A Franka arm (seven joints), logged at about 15 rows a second.
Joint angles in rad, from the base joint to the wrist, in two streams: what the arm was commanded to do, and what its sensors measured. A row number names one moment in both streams.
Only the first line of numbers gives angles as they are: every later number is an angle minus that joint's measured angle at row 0.
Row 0, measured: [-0.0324 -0.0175 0.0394 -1.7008 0.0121 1.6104 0.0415]
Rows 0 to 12, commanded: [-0.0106 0.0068 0.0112 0.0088 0.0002 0.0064 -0.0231]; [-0.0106 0.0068 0.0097 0.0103 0.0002 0.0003 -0.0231]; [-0.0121 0.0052 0.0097 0.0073 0.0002 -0.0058 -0.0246]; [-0.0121 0.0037 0.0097 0.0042 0.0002 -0.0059 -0.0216]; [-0.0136 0.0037 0.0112 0.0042 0.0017 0.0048 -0.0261]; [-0.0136 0.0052 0.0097 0.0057 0.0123 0.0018 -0.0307]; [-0.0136 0.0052 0.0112 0.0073 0.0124 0.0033 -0.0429]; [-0.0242 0.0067 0.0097 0.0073 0.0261 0.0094 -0.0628]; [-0.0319 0.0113 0.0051 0.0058 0.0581 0.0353 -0.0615]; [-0.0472 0.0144 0.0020 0.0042 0.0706 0.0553 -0.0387]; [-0.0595 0.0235 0.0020 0.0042 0.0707 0.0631 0.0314]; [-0.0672 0.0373 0.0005 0.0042 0.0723 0.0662 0.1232]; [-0.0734 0.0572 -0.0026 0.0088 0.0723 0.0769 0.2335]
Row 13, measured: [-0.0482 0.0179 -0.0066 -0.0007 0.0529 0.0508 0.0848]
